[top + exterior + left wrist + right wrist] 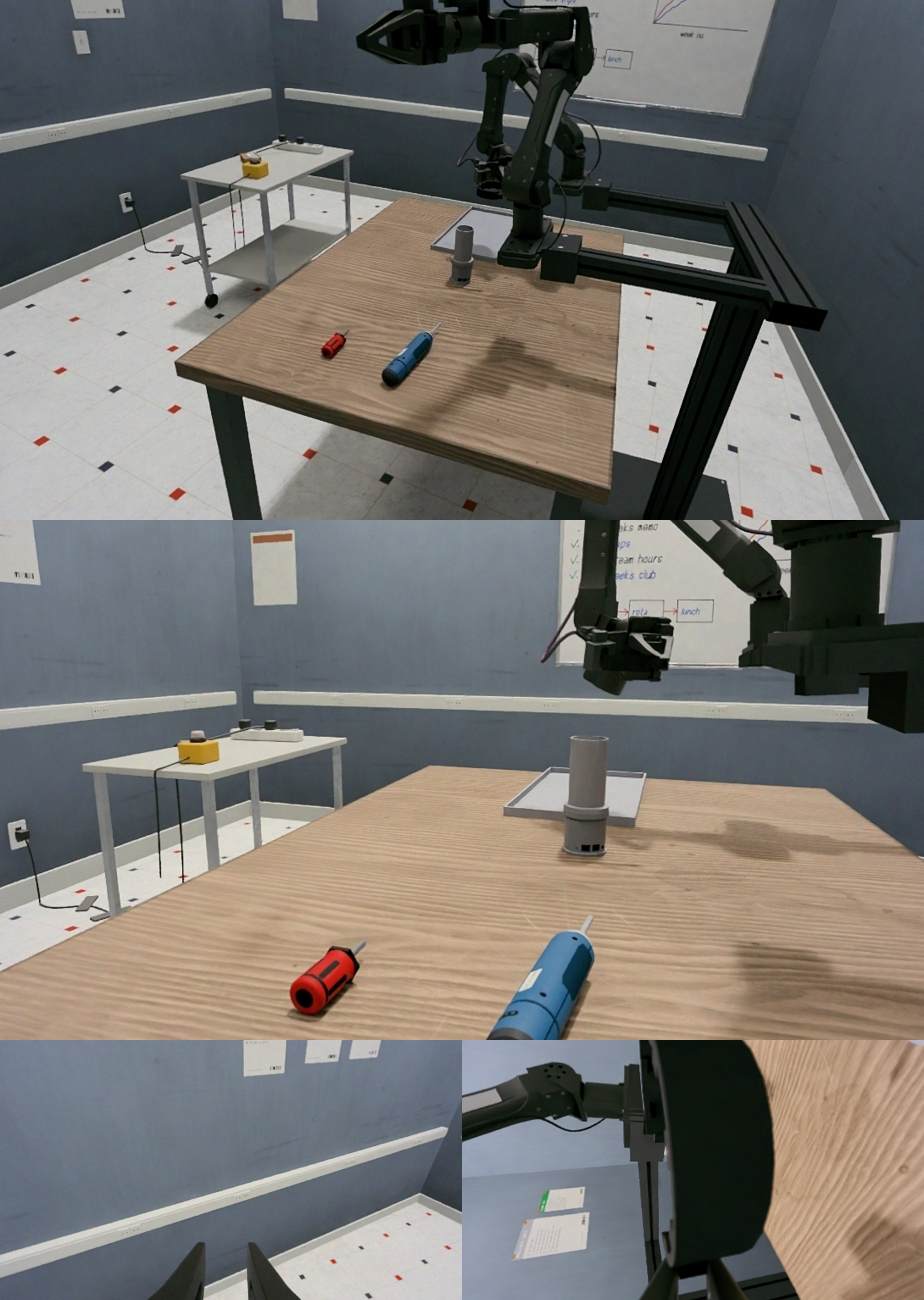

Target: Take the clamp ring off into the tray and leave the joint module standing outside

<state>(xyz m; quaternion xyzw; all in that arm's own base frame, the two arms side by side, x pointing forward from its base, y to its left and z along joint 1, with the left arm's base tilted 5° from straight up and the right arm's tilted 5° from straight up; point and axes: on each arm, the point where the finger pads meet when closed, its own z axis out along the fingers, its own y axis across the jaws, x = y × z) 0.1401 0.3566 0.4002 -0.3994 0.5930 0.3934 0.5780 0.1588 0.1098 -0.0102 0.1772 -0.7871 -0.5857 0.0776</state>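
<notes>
Now: right hand 4 cm short of the dark clamp ring and 5 cm to the right of it. The rest, counted from my right hand: small screw 13 cm ahead, 5 cm to the right, 25 cm below; then grey link tube 8 cm ahead, 11 cm to the left, 15 cm below; then grey joint module 8 cm ahead, 12 cm to the left, 23 cm below.
</notes>
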